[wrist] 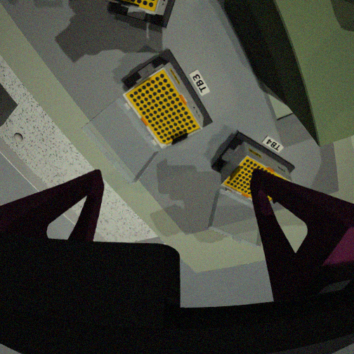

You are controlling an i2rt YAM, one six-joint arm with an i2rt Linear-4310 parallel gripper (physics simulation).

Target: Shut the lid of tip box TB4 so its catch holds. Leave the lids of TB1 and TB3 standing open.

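Tip box TB4 [244, 174] is right of centre in the wrist view, with yellow perforated top showing and its label above it. Its clear lid [231, 217] stands open on the lower side. The right finger hides part of the box and lid. Tip box TB3 [162, 107] is at upper centre, its clear lid [119, 137] open to the lower left. Another yellow-topped box [142, 4] is cut off at the top edge, its label not in view. My gripper [176, 177] is wide open with nothing between its fingers. Its right fingertip overlaps TB4 in view; the height between them is unclear.
A large green block-like object [300, 65] rises at the upper right, near TB4. A speckled pale strip [55, 135] runs diagonally along the left, beside a greenish border [37, 62]. A dark shadow lies between TB3 and TB4.
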